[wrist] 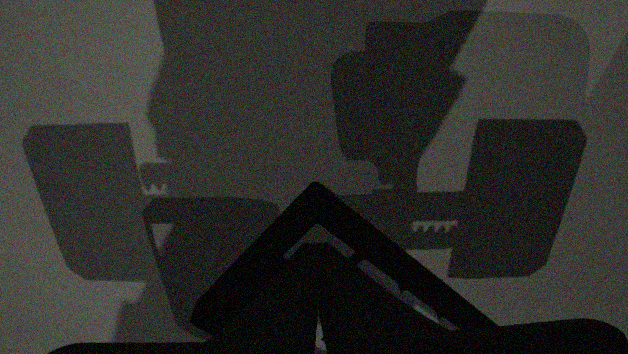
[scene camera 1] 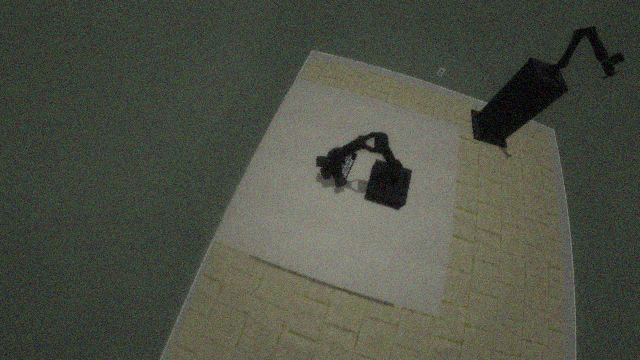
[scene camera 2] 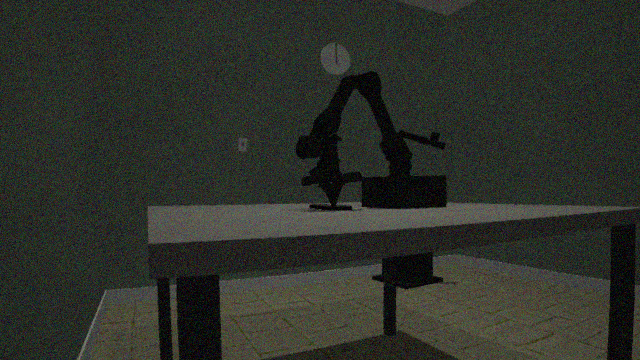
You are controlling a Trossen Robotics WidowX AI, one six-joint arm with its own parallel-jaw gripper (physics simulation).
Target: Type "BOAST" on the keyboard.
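Observation:
The black keyboard lies on the white table. In the wrist view its corner points up and away. My gripper is shut and empty, pointing down. In scene camera 2 its fingertips meet the top of the keyboard. In the wrist view they are over the key at that corner; a pale rim of this key shows around them, but its letter is hidden. Slivers of several keys show along the right edge, too covered to read. Typed letters do not show.
My arm's black base box stands on the table beside the keyboard. A second dark arm stands on a tall black pedestal beyond the table. Shadows of my gripper fall around the keyboard. The scene is dim and grainy.

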